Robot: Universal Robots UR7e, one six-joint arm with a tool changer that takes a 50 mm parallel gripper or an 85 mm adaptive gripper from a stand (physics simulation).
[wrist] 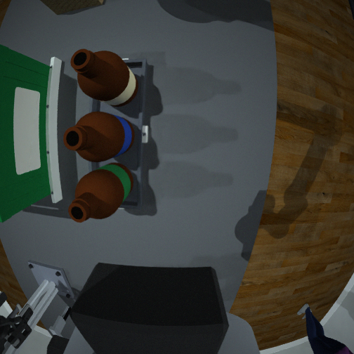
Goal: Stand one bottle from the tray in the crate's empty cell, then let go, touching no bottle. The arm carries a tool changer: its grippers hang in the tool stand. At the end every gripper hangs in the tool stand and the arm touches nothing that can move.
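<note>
Three brown bottles stand in a row in a dark grey tray [145, 170] left of the middle: one with a cream band [105, 75], one with a blue band [100, 136], one with a green band [102, 192]. Their open necks point to the left of the view. A green wall with a pale label, seemingly the crate [45, 105], stands at the left edge; its cells do not show. A black block [150, 300] on my wrist fills the bottom middle, clear of the bottles. No fingertips show on it, so I cannot tell the gripper's opening.
A white strip with screws [55, 130] stands between the green wall and the bottles. A bolted metal plate [47, 274] with rods and black linkage parts [15, 325], seemingly the tool stand, is at the lower left. A brown block [72, 5] shows at the top left. A person's leg [322, 332] shows lower right.
</note>
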